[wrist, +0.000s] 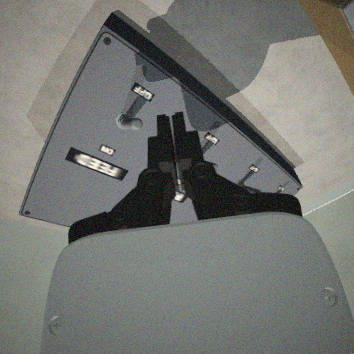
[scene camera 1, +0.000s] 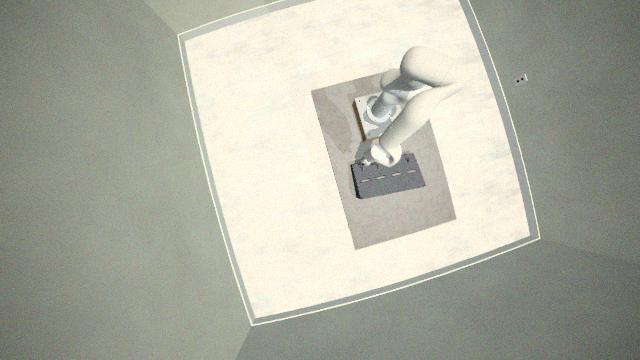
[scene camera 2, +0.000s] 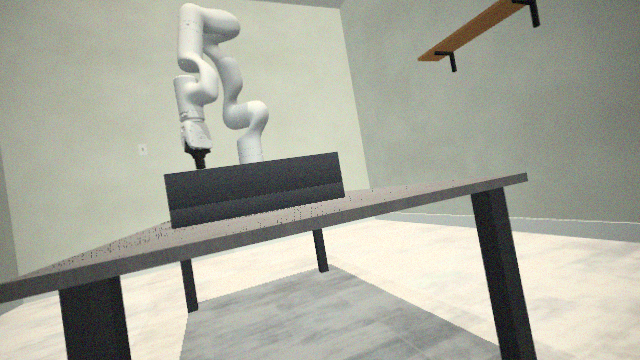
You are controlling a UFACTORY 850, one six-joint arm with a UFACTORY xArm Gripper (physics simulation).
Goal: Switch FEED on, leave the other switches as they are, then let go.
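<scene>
The dark switch panel (scene camera 1: 390,188) (scene camera 2: 255,182) (wrist: 65,130) stands on the table; scene camera 2 shows its back. In the wrist view the FEED label (wrist: 96,163) is at the left, by the nearest switch. That FEED switch lever (wrist: 134,123) sits between its OFF label (wrist: 142,92) and ON label (wrist: 107,149); it looks tilted to the OFF side, though strongly foreshortened. My gripper (scene camera 1: 362,162) (scene camera 2: 200,167) (wrist: 172,130) is shut and empty, its tips over the panel, to the right of the FEED lever in the wrist view. The other levers are partly hidden by the fingers.
The arm's base plate (scene camera 1: 361,110) stands behind the panel, and its wooden side (wrist: 332,37) shows at the wrist view's upper right. The table (scene camera 1: 400,220) (scene camera 2: 450,191) carries both. A wooden shelf (scene camera 2: 475,30) is on the wall, away from the arm.
</scene>
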